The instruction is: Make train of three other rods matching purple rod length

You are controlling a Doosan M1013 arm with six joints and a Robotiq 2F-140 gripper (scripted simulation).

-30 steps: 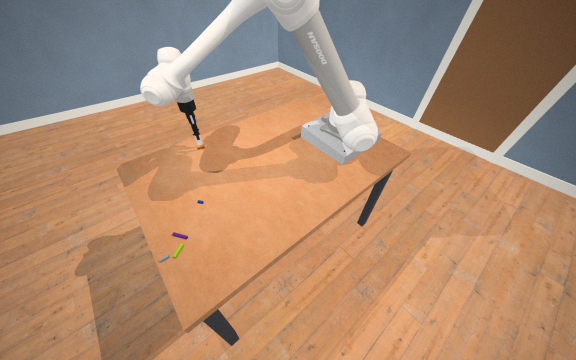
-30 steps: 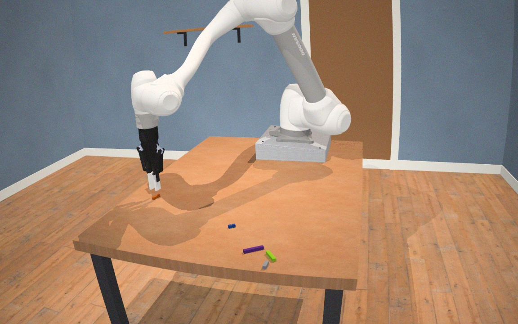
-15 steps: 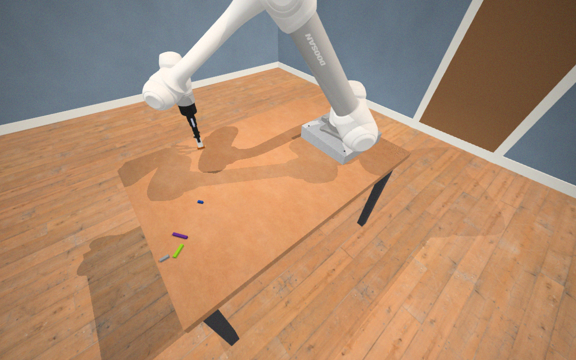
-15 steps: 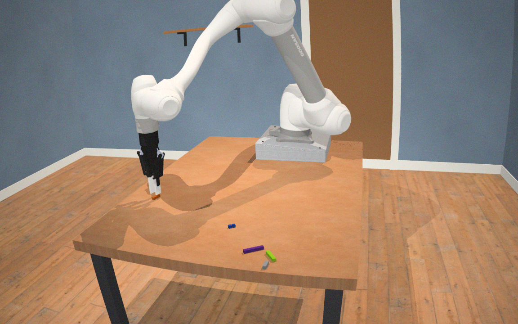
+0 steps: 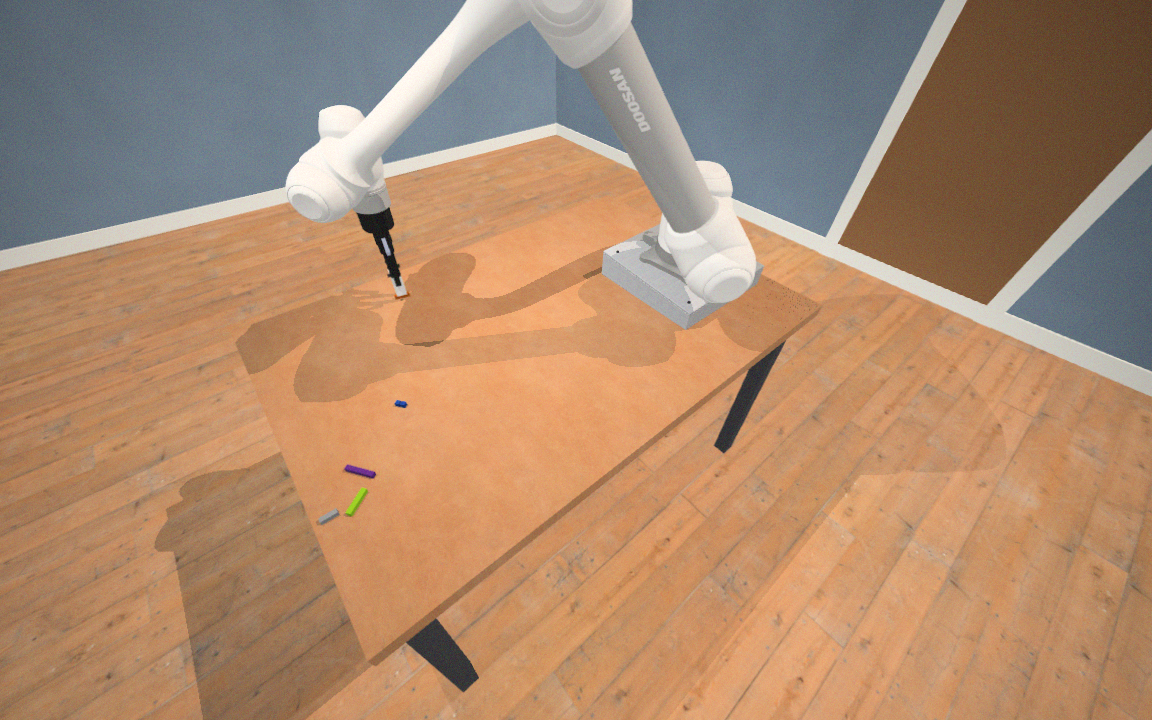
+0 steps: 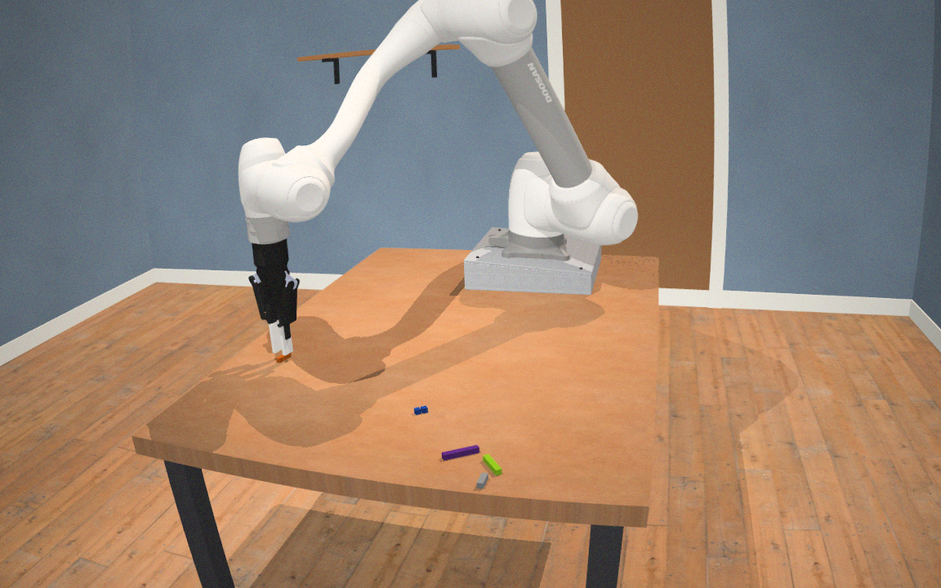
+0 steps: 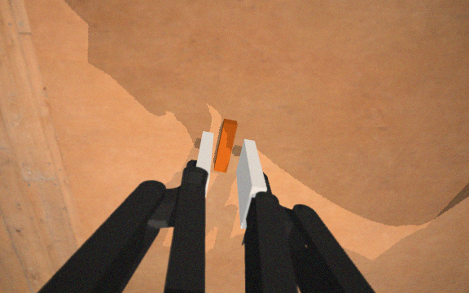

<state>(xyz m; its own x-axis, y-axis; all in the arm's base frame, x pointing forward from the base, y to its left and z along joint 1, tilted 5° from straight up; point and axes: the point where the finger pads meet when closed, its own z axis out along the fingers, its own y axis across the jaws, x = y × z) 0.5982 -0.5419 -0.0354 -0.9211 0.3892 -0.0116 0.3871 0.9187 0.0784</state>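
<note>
The orange rod is 5 cm below my hand. From my hand the other things lie so: grey rod (46 cm to the left, 46 cm ahead, 5 cm below); lime rod (47 cm to the left, 41 cm ahead, 5 cm below); purple rod (42 cm to the left, 38 cm ahead, 5 cm below).
</note>
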